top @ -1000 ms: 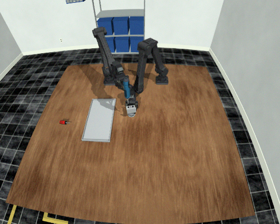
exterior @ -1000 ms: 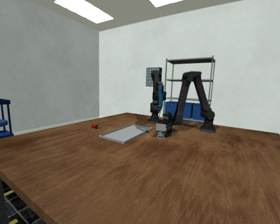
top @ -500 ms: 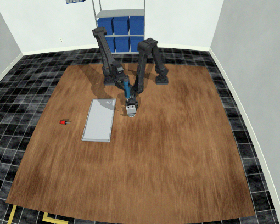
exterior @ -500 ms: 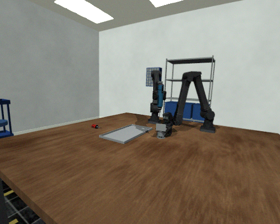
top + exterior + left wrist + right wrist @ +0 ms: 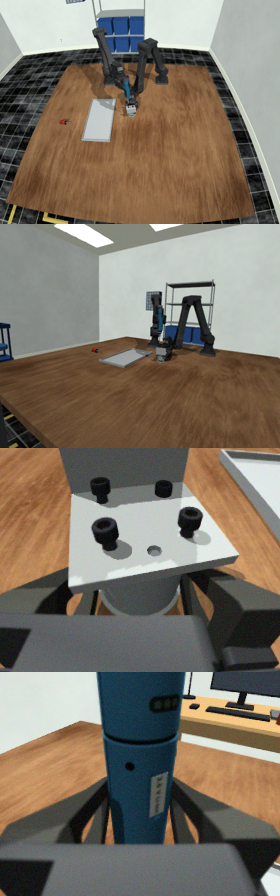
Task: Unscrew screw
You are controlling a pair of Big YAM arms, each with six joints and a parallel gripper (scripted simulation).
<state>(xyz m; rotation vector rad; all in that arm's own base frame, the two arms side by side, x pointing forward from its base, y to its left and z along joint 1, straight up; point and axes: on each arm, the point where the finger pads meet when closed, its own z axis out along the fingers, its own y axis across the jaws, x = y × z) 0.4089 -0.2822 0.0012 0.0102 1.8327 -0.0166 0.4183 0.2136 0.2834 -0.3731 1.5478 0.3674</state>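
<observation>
My left hand is 50 mm below the grey bracket. Round my left hand: screw (20 mm behind, 10 mm to the left, 50 mm above); then flat grey tray (50 mm ahead, 260 mm to the right, 20 mm below); then small red-handled tool (90 mm ahead, 560 mm to the right, 10 mm below).
</observation>
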